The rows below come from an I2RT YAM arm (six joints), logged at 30 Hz.
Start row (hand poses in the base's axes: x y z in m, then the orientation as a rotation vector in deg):
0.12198, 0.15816, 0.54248, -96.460, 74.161, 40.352
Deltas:
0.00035, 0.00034, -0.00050, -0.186, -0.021, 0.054
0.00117, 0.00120, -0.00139, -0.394, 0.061, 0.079
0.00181, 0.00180, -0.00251, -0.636, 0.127, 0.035
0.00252, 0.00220, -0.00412, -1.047, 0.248, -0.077
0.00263, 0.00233, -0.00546, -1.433, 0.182, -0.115
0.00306, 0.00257, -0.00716, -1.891, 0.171, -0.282
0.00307, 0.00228, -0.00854, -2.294, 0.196, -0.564
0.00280, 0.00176, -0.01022, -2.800, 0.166, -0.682
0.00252, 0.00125, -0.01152, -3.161, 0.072, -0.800
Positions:
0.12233, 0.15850, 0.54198, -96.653, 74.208, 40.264
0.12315, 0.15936, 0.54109, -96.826, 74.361, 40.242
0.12379, 0.15996, 0.53997, -96.977, 74.573, 40.146
0.12450, 0.16036, 0.53836, -97.203, 74.969, 39.969
0.12461, 0.16049, 0.53702, -97.493, 75.164, 39.675
0.12504, 0.16073, 0.53532, -97.733, 75.535, 39.315
0.12505, 0.16044, 0.53394, -97.836, 75.988, 38.950
0.12478, 0.15992, 0.53226, -98.153, 76.334, 38.573
0.12450, 0.15941, 0.53096, -98.364, 76.555, 38.215

